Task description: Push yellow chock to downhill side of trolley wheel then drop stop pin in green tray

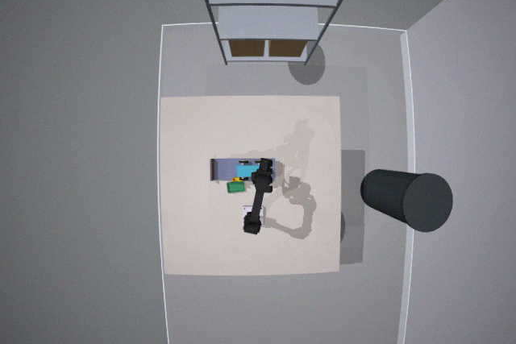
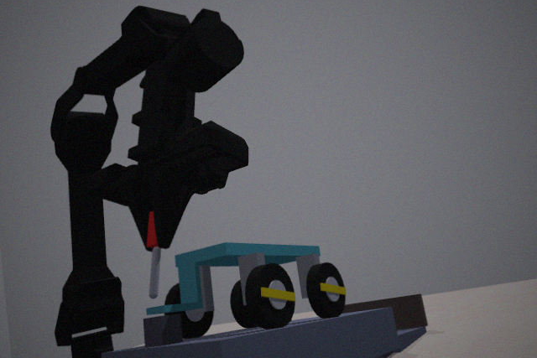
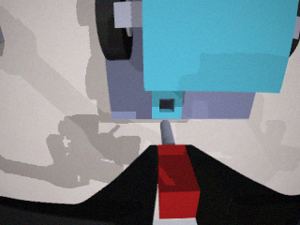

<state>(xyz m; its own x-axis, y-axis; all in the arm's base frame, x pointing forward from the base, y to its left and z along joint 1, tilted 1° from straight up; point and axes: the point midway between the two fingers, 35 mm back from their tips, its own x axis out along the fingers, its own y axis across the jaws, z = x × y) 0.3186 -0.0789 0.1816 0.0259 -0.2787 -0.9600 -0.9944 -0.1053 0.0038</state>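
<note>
The green tray lies 21 cm to the left of my gripper tip, 18 cm below it and 12 cm behind it. The rest, counted from my gripper tip: blue-grey ramp: 13 cm below, 12 cm to the left, 1 cm ahead; then teal trolley: 11 cm to the left, 6 cm below, 1 cm ahead; then red-headed stop pin: right at my gripper tip.
</note>
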